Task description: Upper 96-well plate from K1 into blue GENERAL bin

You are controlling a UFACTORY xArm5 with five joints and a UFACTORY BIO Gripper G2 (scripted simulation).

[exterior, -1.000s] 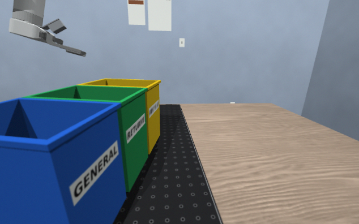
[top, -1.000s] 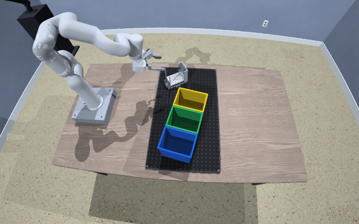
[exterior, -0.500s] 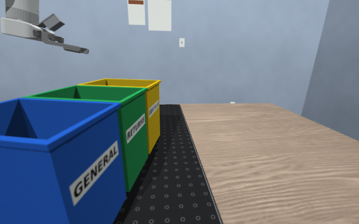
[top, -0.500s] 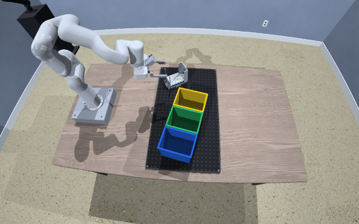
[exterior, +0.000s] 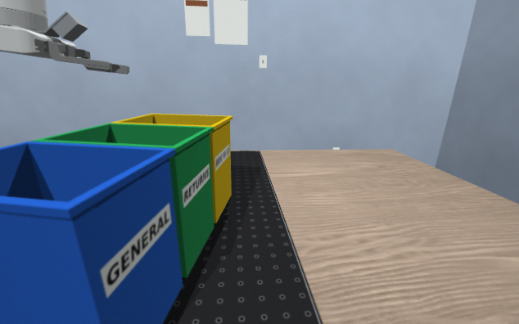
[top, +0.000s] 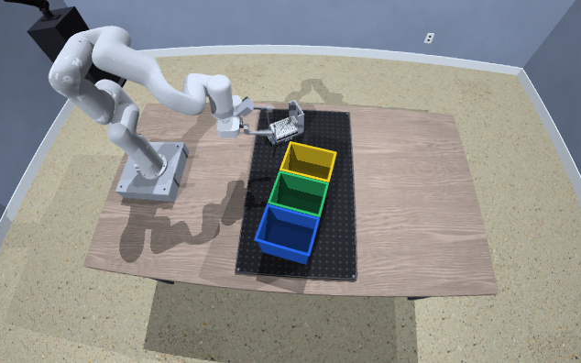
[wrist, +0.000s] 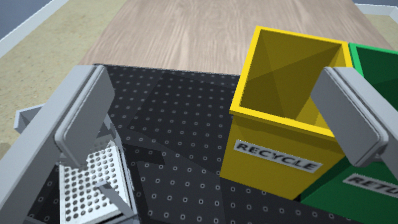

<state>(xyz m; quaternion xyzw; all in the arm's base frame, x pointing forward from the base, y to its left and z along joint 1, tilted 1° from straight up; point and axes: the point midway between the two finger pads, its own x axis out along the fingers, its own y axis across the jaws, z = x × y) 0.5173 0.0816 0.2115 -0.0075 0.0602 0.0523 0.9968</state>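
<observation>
My gripper is now 230 mm above the white 96-well plate, 170 mm to the right of it and 50 mm short of it. Also, from my hand: yellow bin (180 mm below, 160 mm ahead, 100 mm to the right); then green returns bin (230 mm to the right, 180 mm below, 130 mm ahead); then dark plate (250 mm below, 170 mm to the left, 50 mm ahead).
</observation>
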